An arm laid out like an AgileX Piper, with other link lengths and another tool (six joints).
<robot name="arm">
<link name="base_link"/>
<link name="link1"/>
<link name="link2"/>
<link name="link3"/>
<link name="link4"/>
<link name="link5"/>
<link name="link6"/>
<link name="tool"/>
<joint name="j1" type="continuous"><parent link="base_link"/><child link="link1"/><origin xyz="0.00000 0.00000 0.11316" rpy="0.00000 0.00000 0.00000"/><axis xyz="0 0 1"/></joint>
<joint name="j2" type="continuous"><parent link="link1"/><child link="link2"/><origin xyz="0.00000 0.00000 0.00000" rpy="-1.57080 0.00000 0.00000"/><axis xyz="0 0 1"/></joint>
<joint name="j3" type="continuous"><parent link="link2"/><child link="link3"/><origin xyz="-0.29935 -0.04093 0.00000" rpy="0.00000 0.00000 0.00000"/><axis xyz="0 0 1"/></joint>
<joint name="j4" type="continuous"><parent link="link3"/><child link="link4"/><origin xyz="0.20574 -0.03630 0.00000" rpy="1.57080 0.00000 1.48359"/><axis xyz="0 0 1"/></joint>
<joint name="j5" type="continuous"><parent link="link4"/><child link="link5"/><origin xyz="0.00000 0.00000 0.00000" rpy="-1.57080 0.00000 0.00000"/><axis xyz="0 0 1"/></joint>
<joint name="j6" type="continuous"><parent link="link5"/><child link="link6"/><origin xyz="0.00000 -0.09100 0.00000" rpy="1.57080 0.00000 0.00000"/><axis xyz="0 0 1"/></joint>
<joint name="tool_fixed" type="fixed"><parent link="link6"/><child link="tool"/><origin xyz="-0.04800 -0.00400 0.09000" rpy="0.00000 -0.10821 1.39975"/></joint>
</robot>
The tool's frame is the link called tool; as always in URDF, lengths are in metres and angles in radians. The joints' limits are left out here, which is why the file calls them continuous.
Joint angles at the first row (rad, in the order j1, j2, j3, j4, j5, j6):
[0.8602 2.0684 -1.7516 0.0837 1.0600 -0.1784]
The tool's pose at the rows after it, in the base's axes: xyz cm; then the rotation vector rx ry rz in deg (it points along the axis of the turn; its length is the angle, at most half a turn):
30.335, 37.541, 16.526, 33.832, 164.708, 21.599
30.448, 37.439, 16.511, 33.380, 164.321, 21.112
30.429, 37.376, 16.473, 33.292, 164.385, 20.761
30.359, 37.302, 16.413, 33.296, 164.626, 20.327
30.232, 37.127, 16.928, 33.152, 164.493, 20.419
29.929, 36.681, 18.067, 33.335, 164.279, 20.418
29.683, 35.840, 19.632, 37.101, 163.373, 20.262
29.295, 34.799, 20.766, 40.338, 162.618, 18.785
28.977, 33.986, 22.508, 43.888, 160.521, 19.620
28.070, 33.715, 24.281, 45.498, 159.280, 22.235
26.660, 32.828, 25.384, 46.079, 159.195, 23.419
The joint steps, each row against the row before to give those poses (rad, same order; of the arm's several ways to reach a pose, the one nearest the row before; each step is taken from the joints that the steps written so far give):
[0.0000 0.0042 0.0000 -0.0064 -0.0004 0.0000]
[0.0000 0.0000 0.0000 -0.0113 0.0000 0.0000]
[0.0000 0.0000 0.0000 -0.0022 0.0037 0.0000]
[0.0000 0.0000 0.0000 0.0000 0.0063 0.0000]
[0.0000 -0.0120 -0.0017 -0.0020 0.0113 0.0000]
[0.0000 -0.0261 -0.0062 -0.0041 0.0303 0.0057]
[0.0000 -0.0369 -0.0084 -0.0099 0.0421 0.0513]
[0.0019 -0.0344 0.0001 -0.0177 0.0455 0.0485]
[0.0067 -0.0437 0.0000 -0.0203 0.0225 0.0583]
[0.0166 -0.0472 0.0084 -0.0019 0.0052 0.0380]
[0.0132 -0.0625 0.0509 0.0041 -0.0001 0.0187]

